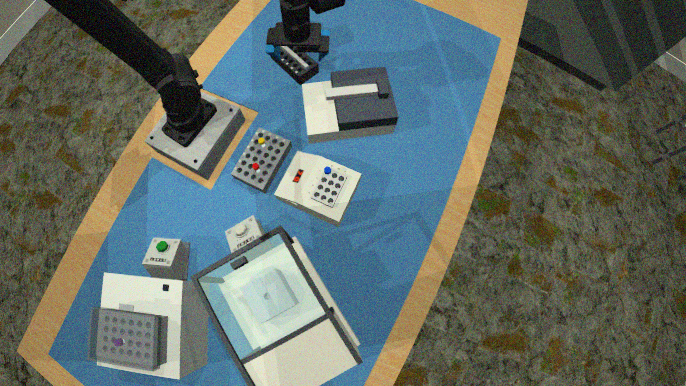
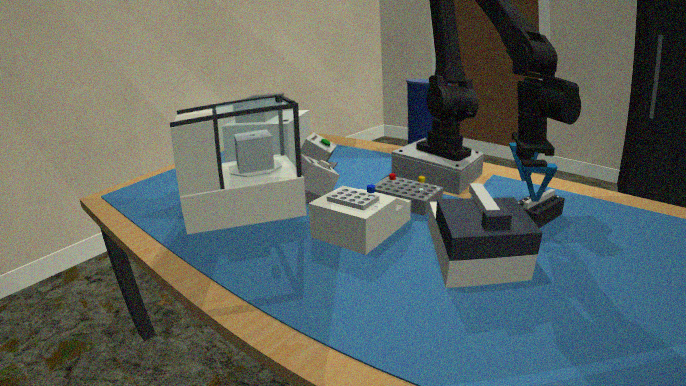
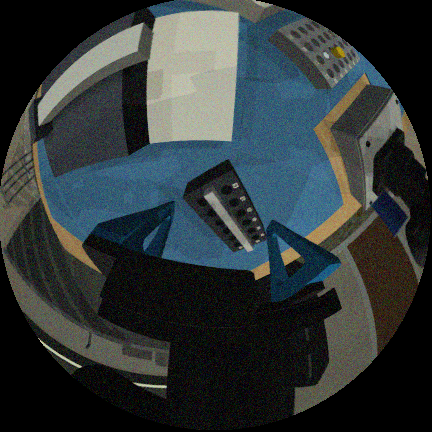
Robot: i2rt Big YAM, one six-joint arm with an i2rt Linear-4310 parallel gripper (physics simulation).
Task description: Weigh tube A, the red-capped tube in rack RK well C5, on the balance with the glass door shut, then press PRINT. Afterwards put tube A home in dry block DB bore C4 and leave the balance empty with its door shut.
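Places are measured from the arm's base along level axes (x left, y ahead, z down), in metres.
Pixels of known places: gripper, fingertip midpoint: (image 1: 299,59) (image 2: 529,190) (image 3: 224,216); arm's base at its link origin: (image 1: 190,121) (image 2: 444,152) (image 3: 387,159).
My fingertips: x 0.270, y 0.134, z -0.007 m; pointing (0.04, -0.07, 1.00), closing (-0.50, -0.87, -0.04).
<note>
For each thing: its top centre in the pictures, then the offset to it from my fingertips.
- Red-capped tube A at its top centre: (image 2: 392,174) (image 1: 255,165) dx -0.279, dy +0.073, dz +0.011 m
- grey rack RK at its top centre: (image 2: 406,187) (image 1: 260,157) dx -0.252, dy +0.061, dz +0.035 m
- white dry block DB at its top centre: (image 2: 362,190) (image 1: 316,181) dx -0.245, dy +0.207, dz -0.004 m
- balance at its top centre: (image 1: 255,295) (image 2: 251,98) dx -0.477, dy +0.257, dz -0.157 m
- small dark strip rack at its top centre: (image 3: 234,229) (image 2: 540,195) (image 1: 292,53) dx +0.018, dy -0.037, dz +0.018 m
- white box with a dark lid, top centre: (image 2: 483,192) (image 1: 348,89) dx -0.041, dy +0.161, dz -0.036 m
- green-button box at its top centre: (image 1: 159,246) (image 2: 325,139) dx -0.536, dy +0.001, dz -0.009 m
- white machine at its top centre: (image 1: 121,301) (image 2: 281,96) dx -0.632, dy +0.058, dz -0.124 m
- yellow-capped tube at its top centre: (image 1: 261,140) dx -0.224, dy +0.049, dz +0.011 m
Red-capped tube A (image 1: 255,166) (image 2: 392,176) stands in the grey rack RK (image 1: 279,169) (image 2: 417,204) (image 3: 297,60). The white dry block DB (image 1: 292,191) (image 2: 340,225) has a red display and a blue-capped tube in its bore plate. The balance (image 1: 300,357) (image 2: 245,205) has a dark-framed glass chamber, with a pale block (image 1: 270,295) (image 2: 254,152) on its pan; I cannot tell surely whether its door is shut. My gripper (image 1: 297,54) (image 2: 536,197) (image 3: 224,216) is open and empty, its fingers low around a small dark strip rack (image 1: 300,76) (image 2: 547,212) (image 3: 220,177), away from tube A.
A white box with a dark lid (image 1: 367,110) (image 2: 490,250) (image 3: 85,125) stands beside the strip rack. A white-button box (image 1: 243,231) adjoins the balance; its label is unreadable. A green-button box (image 1: 162,246) (image 2: 325,142) and a white machine (image 1: 140,290) stand nearby. RK also holds a yellow-capped tube (image 1: 261,141) (image 3: 338,52).
</note>
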